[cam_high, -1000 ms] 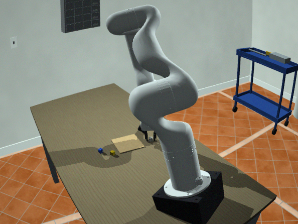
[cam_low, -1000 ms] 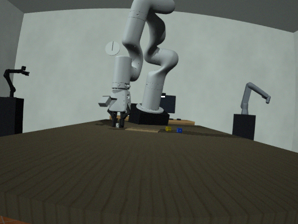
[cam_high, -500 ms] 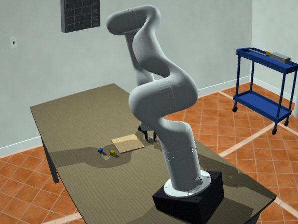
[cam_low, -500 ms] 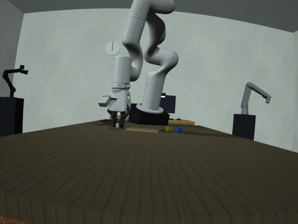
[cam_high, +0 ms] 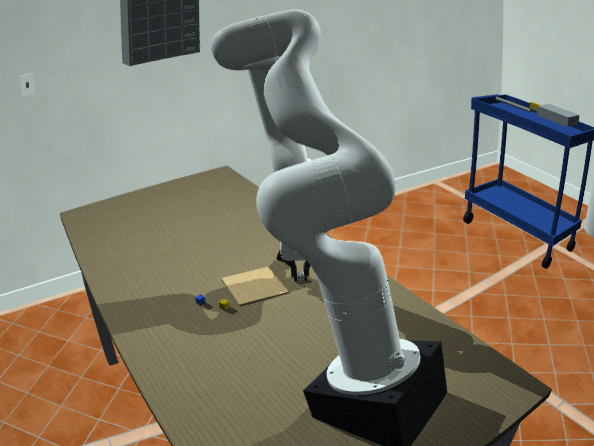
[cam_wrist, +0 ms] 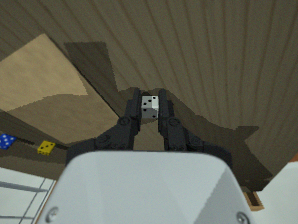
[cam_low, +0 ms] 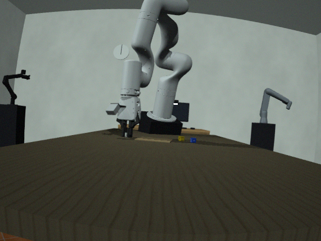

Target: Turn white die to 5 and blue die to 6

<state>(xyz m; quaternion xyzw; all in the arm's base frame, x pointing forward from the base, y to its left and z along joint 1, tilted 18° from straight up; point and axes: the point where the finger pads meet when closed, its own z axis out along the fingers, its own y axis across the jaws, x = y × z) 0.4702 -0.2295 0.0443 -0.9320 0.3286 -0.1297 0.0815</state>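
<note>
Right now my hand is 1 cm above the white die. The rest, counted from my hand: tan mat 6 cm ahead, 11 cm to the left, 2 cm below; yellow die 3 cm ahead, 24 cm to the left, 1 cm below; blue die 9 cm ahead, 27 cm to the left, 1 cm below.
</note>
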